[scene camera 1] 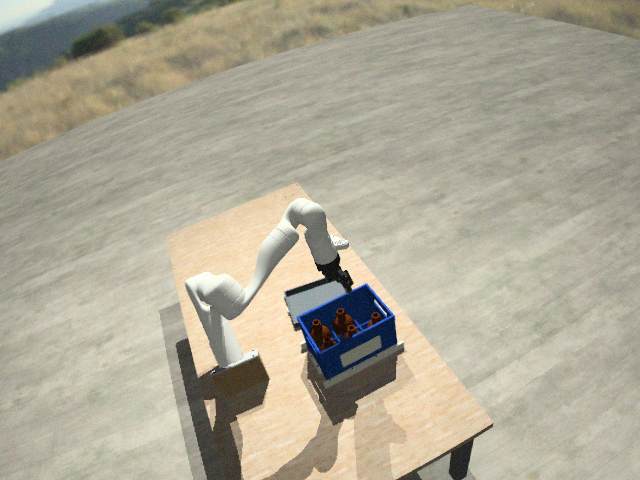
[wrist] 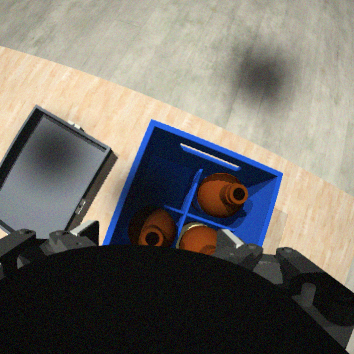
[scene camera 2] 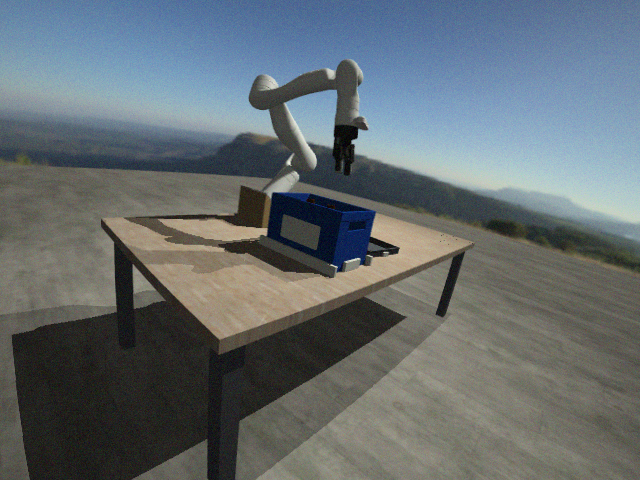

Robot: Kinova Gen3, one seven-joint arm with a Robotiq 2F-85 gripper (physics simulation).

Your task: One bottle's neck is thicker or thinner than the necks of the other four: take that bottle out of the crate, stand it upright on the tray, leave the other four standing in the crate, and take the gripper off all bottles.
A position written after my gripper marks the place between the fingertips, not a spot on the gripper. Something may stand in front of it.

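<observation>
There is a dark grey tray (wrist: pixel 56 163) in the scene. As for my gripper (scene camera 2: pixel 342 174), it is open and holds nothing, and the wrist view shows my gripper (wrist: pixel 157 238) too.
</observation>
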